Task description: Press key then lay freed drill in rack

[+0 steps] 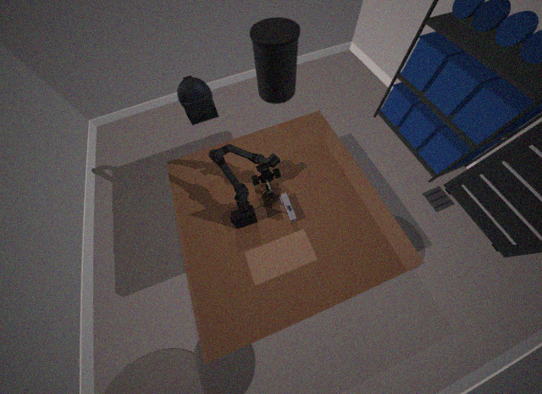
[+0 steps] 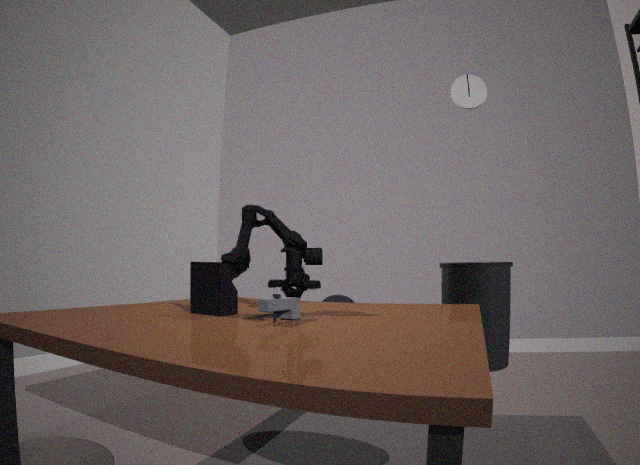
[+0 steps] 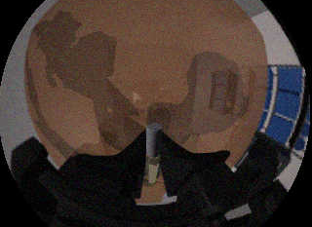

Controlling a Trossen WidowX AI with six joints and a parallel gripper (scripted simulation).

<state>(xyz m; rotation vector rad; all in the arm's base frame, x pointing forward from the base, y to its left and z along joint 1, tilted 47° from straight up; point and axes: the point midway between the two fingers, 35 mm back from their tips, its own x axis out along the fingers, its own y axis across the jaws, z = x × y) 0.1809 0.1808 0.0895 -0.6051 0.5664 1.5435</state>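
Right now the drill is 4 cm to the right of my gripper tip and 3 cm above it. Also, from my gripper tip: thin dark pin (25 cm to the right, 8 cm ahead, 4 cm above); then greenish rack (6 cm to the right); then light grey block (22 cm to the right, 8 cm ahead, 3 cm above).
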